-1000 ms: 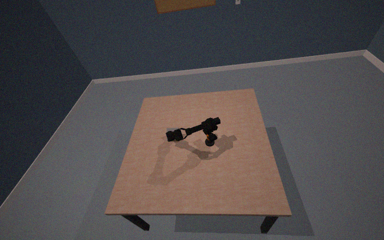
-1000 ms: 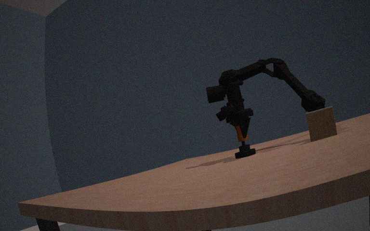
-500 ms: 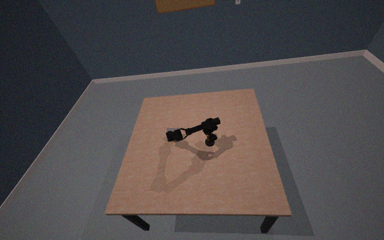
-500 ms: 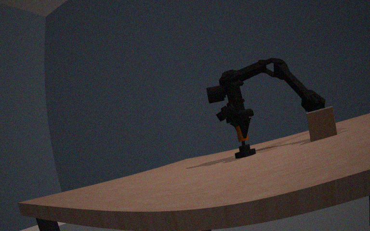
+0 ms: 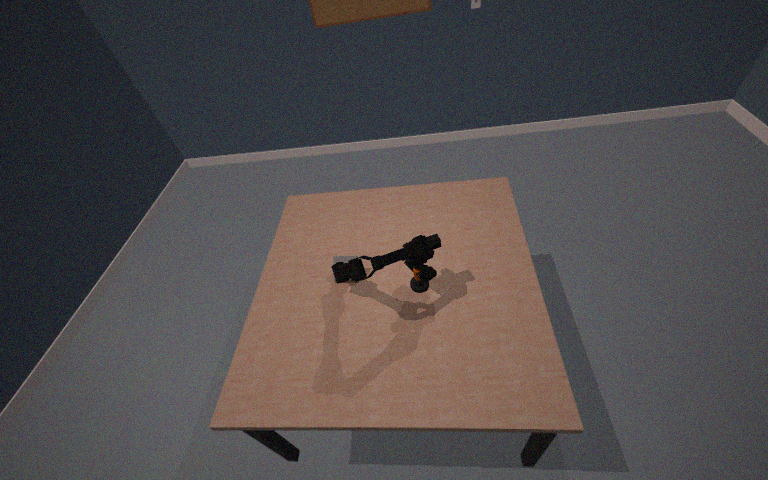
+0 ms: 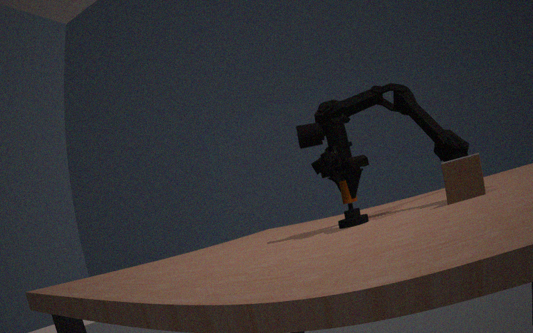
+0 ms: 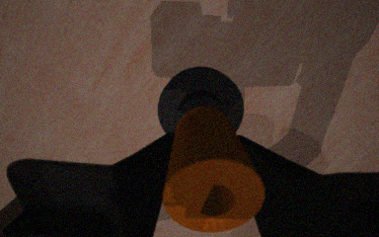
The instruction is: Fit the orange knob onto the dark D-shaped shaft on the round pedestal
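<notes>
The orange knob is 2 cm above my gripper tip. From my gripper tip the other things lie so: dark round pedestal (4 cm below).
</notes>
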